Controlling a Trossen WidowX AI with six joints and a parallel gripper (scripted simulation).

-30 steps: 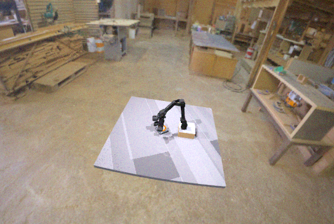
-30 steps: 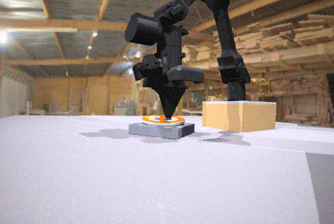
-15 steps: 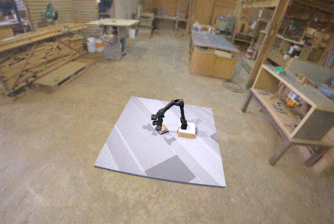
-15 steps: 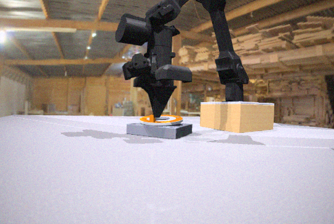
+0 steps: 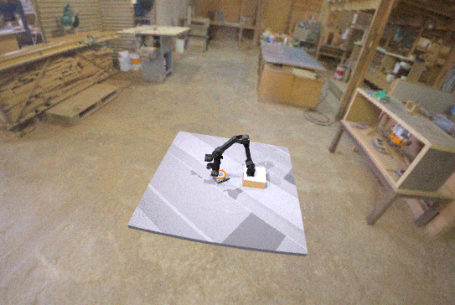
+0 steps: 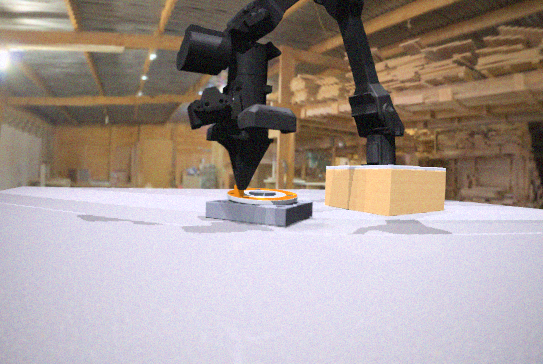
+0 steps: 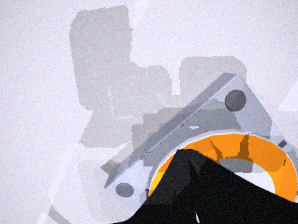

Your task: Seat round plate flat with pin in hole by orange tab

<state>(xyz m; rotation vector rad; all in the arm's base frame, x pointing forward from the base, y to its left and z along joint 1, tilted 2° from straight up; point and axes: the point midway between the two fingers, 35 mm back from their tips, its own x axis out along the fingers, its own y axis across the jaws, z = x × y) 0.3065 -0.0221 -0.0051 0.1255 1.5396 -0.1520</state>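
Now: the grey square base 5 cm behind my gripper tip, 2 cm to the right of it and 2 cm below it.
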